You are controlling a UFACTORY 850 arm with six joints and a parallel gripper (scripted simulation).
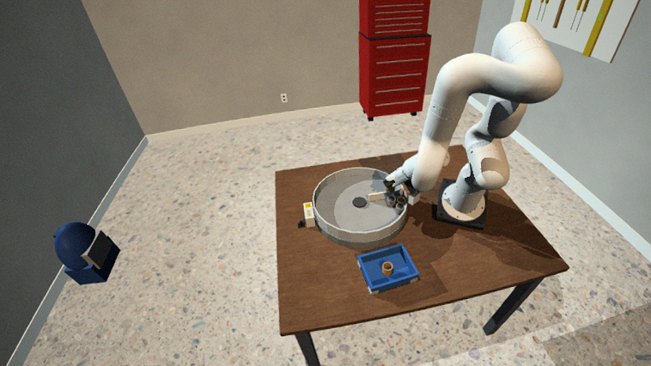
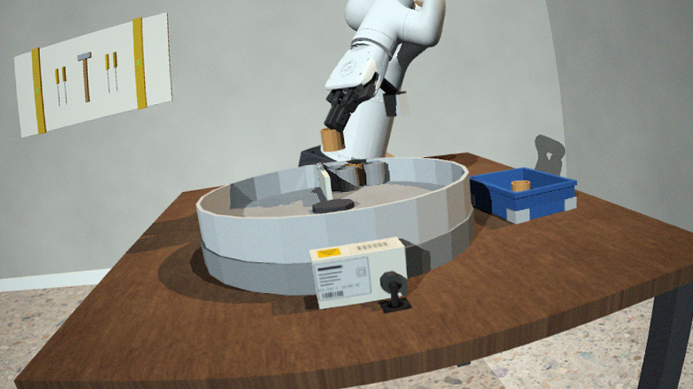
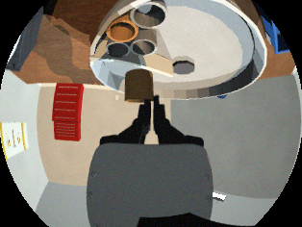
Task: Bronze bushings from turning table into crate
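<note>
Now: the blue crate 30 cm to the left of my hand, 16 cm below it and 10 cm ahead of it. From my hand the other things lie so: grey turning table (13 cm below, 12 cm ahead, 4 cm to the right).
</note>
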